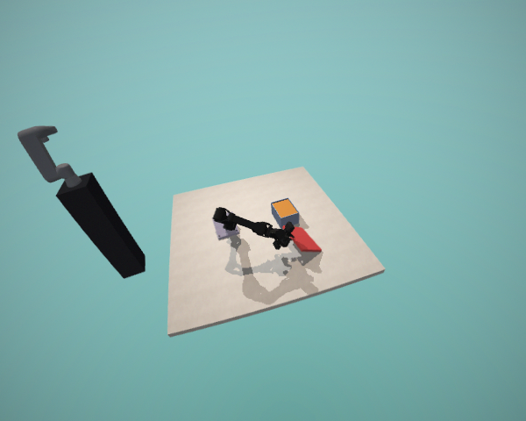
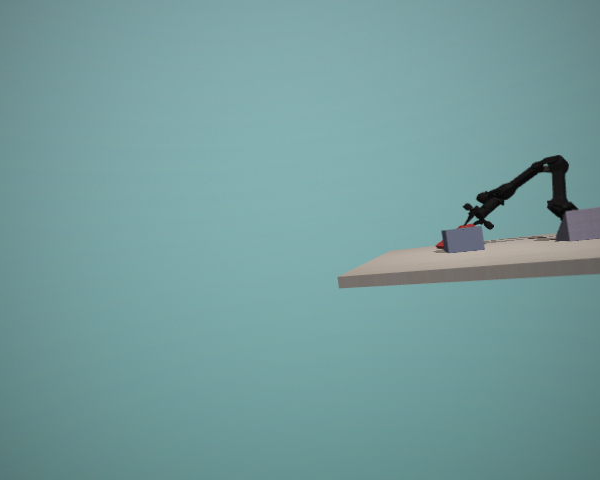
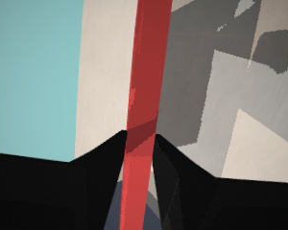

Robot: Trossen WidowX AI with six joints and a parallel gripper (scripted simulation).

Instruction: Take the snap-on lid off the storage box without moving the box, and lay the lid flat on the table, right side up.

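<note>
Right now the red lid is 70 mm ahead of my gripper tip, 10 mm to the left of it and 40 mm below it. Round my gripper tip: storage box 90 mm ahead, 300 mm to the left, 50 mm below.
</note>
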